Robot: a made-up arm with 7 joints.
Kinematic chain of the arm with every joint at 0, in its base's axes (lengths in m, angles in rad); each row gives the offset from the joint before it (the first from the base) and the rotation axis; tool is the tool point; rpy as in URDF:
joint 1: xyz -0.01 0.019 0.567 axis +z
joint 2: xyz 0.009 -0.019 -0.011 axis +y
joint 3: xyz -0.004 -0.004 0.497 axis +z
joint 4: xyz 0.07 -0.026 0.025 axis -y
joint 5: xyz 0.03 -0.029 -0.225 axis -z
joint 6: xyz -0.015 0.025 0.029 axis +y
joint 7: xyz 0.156 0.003 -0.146 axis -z
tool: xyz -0.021 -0.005 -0.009 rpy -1.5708 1.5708 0
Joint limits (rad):
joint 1: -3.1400..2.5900
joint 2: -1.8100..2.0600
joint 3: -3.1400..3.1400
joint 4: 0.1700..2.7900
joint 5: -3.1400..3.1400
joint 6: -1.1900..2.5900
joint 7: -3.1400..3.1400
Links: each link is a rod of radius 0.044 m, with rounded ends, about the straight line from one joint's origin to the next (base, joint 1, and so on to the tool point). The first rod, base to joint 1, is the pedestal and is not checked.
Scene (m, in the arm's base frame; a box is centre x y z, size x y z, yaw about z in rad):
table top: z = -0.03
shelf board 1: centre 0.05 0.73 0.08 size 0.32 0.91 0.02 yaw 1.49
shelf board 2: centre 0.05 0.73 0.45 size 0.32 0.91 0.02 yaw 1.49
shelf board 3: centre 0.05 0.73 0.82 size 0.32 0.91 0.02 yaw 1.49
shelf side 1: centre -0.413 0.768 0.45 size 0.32 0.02 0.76 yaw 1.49
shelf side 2: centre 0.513 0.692 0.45 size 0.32 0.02 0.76 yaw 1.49
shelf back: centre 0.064 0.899 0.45 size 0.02 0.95 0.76 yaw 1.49
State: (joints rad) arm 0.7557 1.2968 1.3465 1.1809 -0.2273 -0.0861 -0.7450
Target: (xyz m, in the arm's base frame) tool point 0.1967 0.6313 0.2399
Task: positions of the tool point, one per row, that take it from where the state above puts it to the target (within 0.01 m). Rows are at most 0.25 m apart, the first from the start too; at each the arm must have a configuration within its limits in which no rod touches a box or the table.
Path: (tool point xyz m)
1: 0.1083 0.6105 0.6044
2: 0.0988 0.5015 0.6040
3: 0.0945 0.3798 0.6000
4: 0.1539 0.4296 0.4377
5: 0.1784 0.4055 0.2399
6: 0.1903 0.5249 0.2305
7: 0.1967 0.6313 0.2399

